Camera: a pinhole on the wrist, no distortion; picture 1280 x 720 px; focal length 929.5 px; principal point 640.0 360.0 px. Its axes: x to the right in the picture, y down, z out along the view. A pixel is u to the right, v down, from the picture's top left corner.
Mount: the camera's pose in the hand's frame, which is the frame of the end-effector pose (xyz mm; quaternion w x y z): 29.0 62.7 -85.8 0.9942 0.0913 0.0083 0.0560
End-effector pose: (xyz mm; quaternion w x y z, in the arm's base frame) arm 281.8 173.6 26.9 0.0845 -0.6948 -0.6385 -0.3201
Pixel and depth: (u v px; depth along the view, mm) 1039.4 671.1 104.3
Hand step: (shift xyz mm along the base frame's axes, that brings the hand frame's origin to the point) 84.4 58.3 46.4
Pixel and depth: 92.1 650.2 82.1
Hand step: 63.9 -28.0 8.8
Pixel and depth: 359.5 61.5 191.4
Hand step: -5.0 40.9 -91.8
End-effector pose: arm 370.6 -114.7 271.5 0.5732 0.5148 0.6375 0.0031
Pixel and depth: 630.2 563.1 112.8
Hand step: 70.3 32.3 8.8
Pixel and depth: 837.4 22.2 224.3
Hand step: 70.8 -34.3 -138.4
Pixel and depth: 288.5 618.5 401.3
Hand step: 272.8 -236.3 25.4
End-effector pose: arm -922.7 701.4 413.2 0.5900 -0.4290 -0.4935 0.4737
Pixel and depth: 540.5 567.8 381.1
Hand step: -311.8 14.6 -28.3
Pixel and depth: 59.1 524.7 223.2
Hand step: -153.2 -92.3 -42.5
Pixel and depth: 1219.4 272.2 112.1
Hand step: -20.6 109.0 -17.7
